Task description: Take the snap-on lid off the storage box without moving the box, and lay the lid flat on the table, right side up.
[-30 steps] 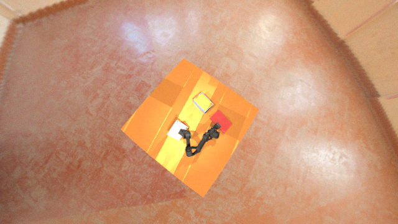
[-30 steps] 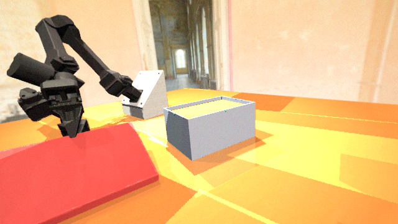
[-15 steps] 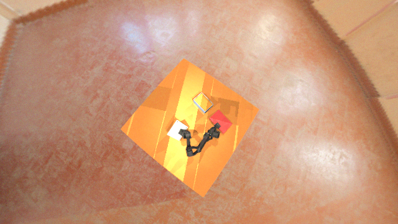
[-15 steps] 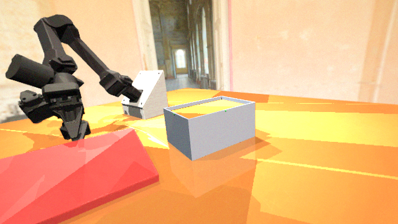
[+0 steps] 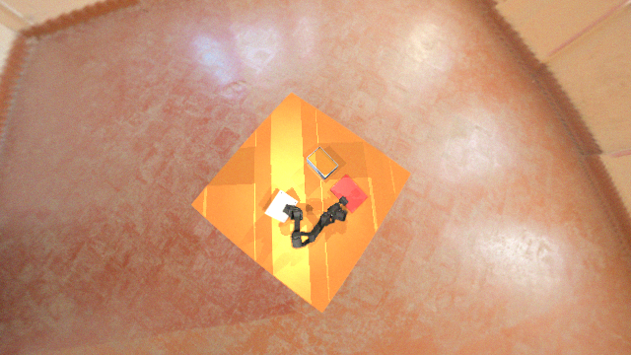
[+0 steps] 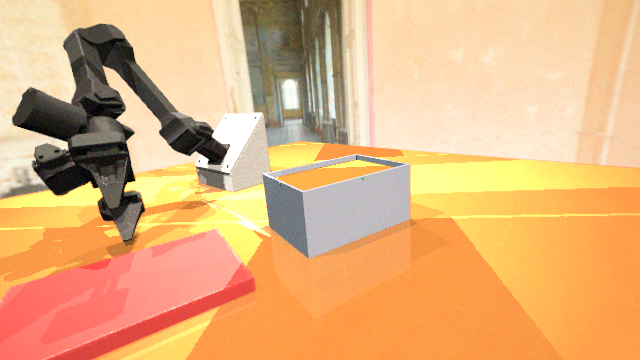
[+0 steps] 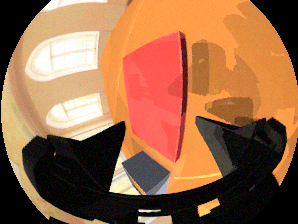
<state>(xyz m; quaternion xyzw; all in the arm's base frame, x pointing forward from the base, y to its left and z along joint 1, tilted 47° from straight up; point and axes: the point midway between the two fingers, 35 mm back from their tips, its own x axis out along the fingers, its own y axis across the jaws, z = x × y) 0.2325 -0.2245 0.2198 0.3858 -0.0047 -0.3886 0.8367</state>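
Right now my gripper tip is 90 mm short of the red lid, 50 mm above it and 30 mm to the left of it. Round my gripper tip: grey storage box: 270 mm to the left, 180 mm ahead, 10 mm below.
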